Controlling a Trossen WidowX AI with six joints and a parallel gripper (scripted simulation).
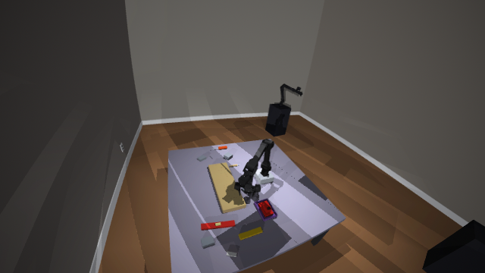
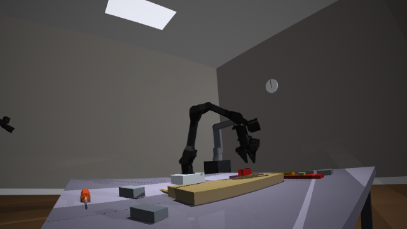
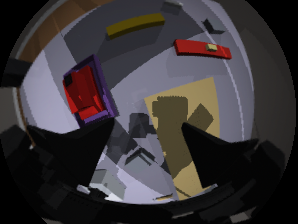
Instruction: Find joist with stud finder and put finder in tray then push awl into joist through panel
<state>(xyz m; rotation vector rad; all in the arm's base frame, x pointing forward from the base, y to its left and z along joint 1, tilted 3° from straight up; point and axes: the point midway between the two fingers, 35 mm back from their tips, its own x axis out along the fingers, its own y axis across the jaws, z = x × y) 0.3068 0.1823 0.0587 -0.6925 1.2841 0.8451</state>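
The awl is 16 cm behind my gripper tip, 44 cm to the right of it and 10 cm below it. From my gripper tip the other things lie so: yellow bar 8 cm ahead, 23 cm to the left, 9 cm below; then red stud finder 12 cm behind, 13 cm to the left, 5 cm below; then purple tray 12 cm behind, 12 cm to the left, 9 cm below.
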